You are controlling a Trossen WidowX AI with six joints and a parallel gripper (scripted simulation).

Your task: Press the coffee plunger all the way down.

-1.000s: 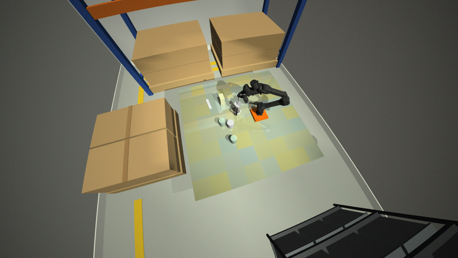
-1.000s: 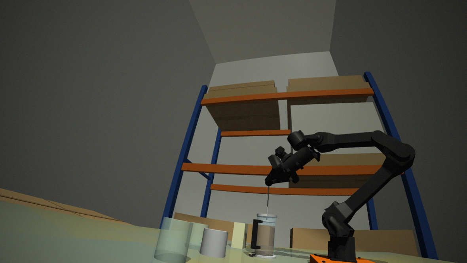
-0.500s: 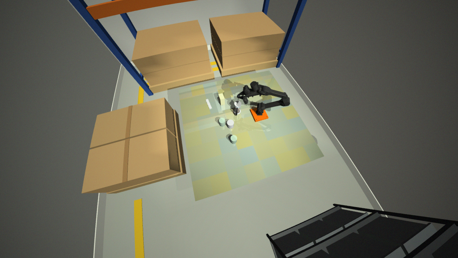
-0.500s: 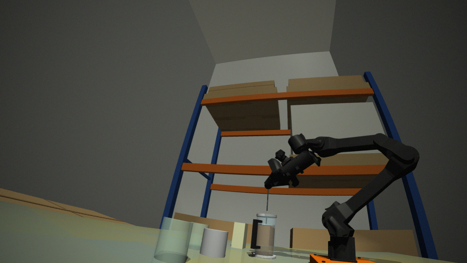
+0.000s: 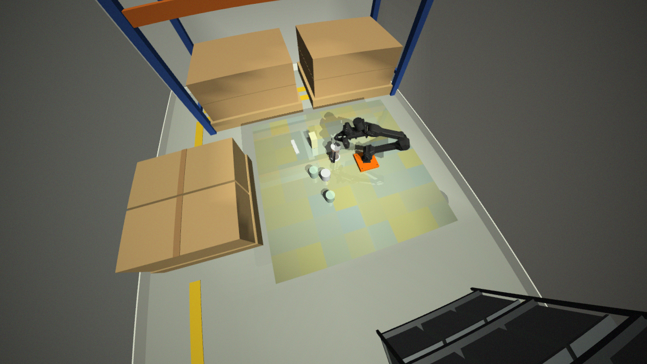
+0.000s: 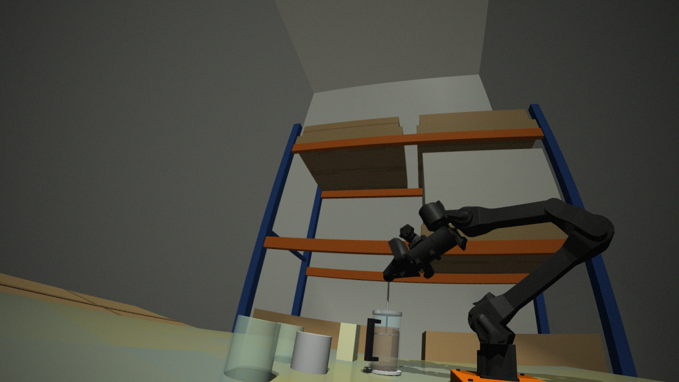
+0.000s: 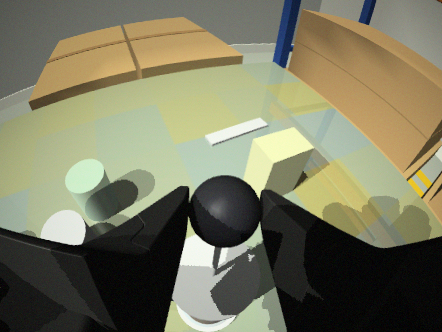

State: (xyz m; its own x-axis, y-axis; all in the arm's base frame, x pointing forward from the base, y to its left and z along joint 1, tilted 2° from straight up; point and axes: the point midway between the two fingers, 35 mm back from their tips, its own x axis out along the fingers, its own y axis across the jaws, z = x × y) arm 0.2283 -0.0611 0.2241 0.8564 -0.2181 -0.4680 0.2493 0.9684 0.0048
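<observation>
My gripper tip is 12 cm above the coffee press and 2 cm to the right of it. Round my gripper tip: flat white strip 31 cm ahead, 24 cm below, 14 cm to the right.
</observation>
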